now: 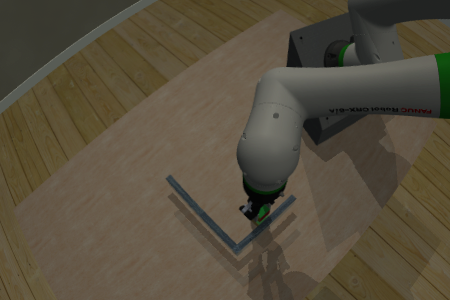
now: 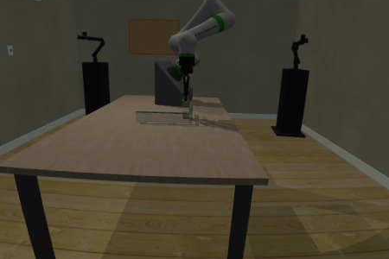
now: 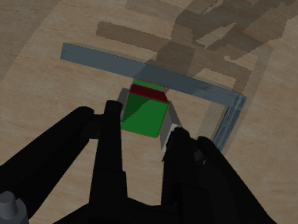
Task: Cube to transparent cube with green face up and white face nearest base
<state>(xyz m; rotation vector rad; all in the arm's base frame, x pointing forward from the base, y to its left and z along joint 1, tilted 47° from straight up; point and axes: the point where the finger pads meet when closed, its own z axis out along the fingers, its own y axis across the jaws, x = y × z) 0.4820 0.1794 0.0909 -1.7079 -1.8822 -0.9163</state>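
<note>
The wall lies 30 mm to the left of my hand and 70 mm below it. Also, from my hand: transparent cube: 90 mm below.
</note>
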